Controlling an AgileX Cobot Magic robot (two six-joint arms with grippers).
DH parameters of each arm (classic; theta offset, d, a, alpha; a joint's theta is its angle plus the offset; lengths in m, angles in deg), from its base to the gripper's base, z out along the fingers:
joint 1: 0 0.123 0 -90
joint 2: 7.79 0 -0.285 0
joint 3: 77.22 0 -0.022 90
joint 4: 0 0.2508 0 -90
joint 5: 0 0 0.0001 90
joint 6: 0 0.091 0 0
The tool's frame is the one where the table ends.
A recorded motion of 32 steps. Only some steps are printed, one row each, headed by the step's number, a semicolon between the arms.
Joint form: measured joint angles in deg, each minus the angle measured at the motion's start. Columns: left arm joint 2, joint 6, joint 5, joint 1, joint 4, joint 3; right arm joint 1, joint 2, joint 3, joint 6, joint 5, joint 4.
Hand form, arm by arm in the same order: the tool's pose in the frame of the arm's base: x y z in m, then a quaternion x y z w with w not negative. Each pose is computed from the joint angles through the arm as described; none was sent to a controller.
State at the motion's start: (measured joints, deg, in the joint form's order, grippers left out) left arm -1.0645 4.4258 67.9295 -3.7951 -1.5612 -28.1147; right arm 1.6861 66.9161 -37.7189 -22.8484 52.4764 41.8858
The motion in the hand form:
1: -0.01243 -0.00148 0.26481 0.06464 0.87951 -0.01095 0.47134; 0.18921 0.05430 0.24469 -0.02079 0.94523 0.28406 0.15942
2: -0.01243 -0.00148 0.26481 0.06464 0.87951 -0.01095 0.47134; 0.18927 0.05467 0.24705 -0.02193 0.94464 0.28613 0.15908
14: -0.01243 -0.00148 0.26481 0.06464 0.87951 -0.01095 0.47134; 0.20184 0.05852 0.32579 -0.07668 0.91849 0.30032 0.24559
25: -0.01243 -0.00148 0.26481 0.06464 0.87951 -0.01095 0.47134; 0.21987 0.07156 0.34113 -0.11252 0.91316 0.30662 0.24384
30: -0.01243 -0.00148 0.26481 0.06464 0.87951 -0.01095 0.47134; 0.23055 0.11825 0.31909 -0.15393 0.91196 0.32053 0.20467
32: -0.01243 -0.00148 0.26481 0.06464 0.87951 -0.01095 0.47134; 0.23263 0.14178 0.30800 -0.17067 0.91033 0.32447 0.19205
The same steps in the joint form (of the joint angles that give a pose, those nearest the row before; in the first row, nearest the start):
1: 0.00 0.00 0.00 0.00 0.00 0.00; 0.00 0.00 -0.30 0.00 0.76 0.00
2: 0.00 0.00 0.00 0.00 0.00 0.00; 0.00 -0.12 -0.74 0.23 1.33 0.00
14: 0.00 0.00 0.00 0.00 0.00 0.00; 0.00 -2.39 -15.64 1.36 7.85 -0.26
25: 0.00 0.00 0.00 0.00 0.00 0.00; 3.11 2.04 -22.10 1.26 9.14 -0.54
30: 0.00 0.00 0.00 0.00 0.00 0.00; 14.40 7.88 -22.10 3.36 3.48 -0.65
32: 0.00 0.00 0.00 0.00 0.00 0.00; 19.56 10.65 -22.10 4.26 0.14 -0.52

